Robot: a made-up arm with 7 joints. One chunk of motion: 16 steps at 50 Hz.
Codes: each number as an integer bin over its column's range. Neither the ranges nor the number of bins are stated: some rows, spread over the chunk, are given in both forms.
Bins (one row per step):
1: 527 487 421 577 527 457
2: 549 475 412 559 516 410
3: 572 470 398 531 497 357
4: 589 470 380 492 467 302
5: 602 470 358 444 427 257
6: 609 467 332 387 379 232
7: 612 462 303 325 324 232
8: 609 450 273 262 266 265
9: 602 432 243 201 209 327
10: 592 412 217 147 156 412
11: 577 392 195 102 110 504
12: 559 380 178 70 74 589
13: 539 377 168 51 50 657
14: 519 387 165 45 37 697
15: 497 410 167 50 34 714
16: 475 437 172 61 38 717
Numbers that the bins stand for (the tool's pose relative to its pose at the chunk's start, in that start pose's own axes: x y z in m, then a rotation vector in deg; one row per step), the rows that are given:
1: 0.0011 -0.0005 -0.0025 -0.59 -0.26 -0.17
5: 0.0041 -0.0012 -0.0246 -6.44 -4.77 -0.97
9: 0.0041 -0.0027 -0.0649 -17.15 -14.59 -0.69
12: 0.0024 -0.0048 -0.0876 -22.92 -20.67 0.36
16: -0.0010 -0.0025 -0.0897 -23.31 -22.29 0.87
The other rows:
2: 0.0020 -0.0010 -0.0057 -1.38 -0.76 -0.36
3: 0.0029 -0.0012 -0.0106 -2.61 -1.61 -0.57
4: 0.0036 -0.0012 -0.0169 -4.33 -2.96 -0.79
6: 0.0044 -0.0013 -0.0337 -8.95 -6.93 -1.07
7: 0.0045 -0.0015 -0.0438 -11.69 -9.41 -1.07
8: 0.0044 -0.0020 -0.0544 -14.46 -12.02 -0.94
10: 0.0037 -0.0035 -0.0740 -19.53 -16.97 -0.35
11: 0.0031 -0.0043 -0.0817 -21.51 -19.05 0.02
13: 0.0016 -0.0049 -0.0911 -23.75 -21.75 0.63
14: 0.0008 -0.0045 -0.0922 -24.02 -22.33 0.79
15: -0.0001 -0.0036 -0.0915 -23.80 -22.47 0.86

